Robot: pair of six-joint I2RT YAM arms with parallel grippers.
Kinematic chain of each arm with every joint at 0, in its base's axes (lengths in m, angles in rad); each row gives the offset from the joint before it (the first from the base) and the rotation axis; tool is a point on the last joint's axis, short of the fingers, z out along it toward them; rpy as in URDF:
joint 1: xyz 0 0 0.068 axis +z
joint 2: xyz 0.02 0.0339 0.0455 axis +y
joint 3: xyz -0.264 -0.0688 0 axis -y
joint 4: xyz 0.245 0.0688 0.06 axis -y
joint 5: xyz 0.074 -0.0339 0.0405 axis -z
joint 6: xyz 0.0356 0 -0.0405 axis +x
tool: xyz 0 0 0 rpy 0 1.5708 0
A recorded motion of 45 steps. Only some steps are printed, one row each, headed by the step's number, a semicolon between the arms.
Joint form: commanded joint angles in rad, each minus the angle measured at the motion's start. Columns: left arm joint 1, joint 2, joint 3, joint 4, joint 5, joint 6; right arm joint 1, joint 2, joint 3, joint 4, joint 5, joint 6.
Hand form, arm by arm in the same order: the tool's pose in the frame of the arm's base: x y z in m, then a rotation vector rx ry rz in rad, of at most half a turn. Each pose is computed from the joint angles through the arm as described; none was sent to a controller.
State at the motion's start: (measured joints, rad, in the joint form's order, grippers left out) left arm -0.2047 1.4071 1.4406 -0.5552 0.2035 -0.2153; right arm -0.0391 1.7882 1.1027 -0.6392 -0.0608 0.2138
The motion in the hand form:
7: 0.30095 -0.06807 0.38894 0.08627 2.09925 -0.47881; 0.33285 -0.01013 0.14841 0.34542 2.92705 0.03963
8: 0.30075 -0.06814 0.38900 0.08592 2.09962 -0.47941; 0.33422 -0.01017 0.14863 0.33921 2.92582 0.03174
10: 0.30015 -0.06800 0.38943 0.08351 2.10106 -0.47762; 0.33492 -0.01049 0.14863 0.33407 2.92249 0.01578
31: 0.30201 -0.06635 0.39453 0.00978 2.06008 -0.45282; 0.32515 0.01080 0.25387 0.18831 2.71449 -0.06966
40: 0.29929 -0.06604 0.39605 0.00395 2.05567 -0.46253; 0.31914 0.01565 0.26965 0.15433 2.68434 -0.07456
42: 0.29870 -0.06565 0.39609 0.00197 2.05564 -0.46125; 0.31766 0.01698 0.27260 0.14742 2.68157 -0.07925
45: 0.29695 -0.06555 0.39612 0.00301 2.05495 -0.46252; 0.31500 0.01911 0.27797 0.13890 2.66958 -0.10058
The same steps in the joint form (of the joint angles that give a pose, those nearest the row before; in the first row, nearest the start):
7: 0.0058 -0.0244 -0.0214 0.0123 0.0020 -0.0228; 0.0076 0.0363 0.0165 -0.0308 0.0508 -0.0094
8: 0.0055 -0.0249 -0.0215 0.0116 0.0021 -0.0234; 0.0082 0.0401 0.0223 -0.0312 0.0560 -0.0134
10: 0.0053 -0.0264 -0.0203 0.0076 -0.0003 -0.0244; 0.0084 0.0415 0.0239 -0.0282 0.0667 -0.0174
31: 0.0056 -0.0289 -0.0179 0.0460 -0.0536 -0.0669; 0.0826 -0.1786 0.1747 -0.1868 0.1554 -0.0516
40: 0.0053 -0.0387 -0.0215 0.0452 -0.0502 -0.0756; 0.0996 -0.2158 0.1937 -0.2116 0.1646 -0.0618
42: 0.0060 -0.0411 -0.0231 0.0444 -0.0513 -0.0761; 0.1046 -0.2223 0.1983 -0.2203 0.1693 -0.0631
45: 0.0053 -0.0475 -0.0284 0.0439 -0.0507 -0.0763; 0.1141 -0.2357 0.2043 -0.2300 0.1886 -0.0646

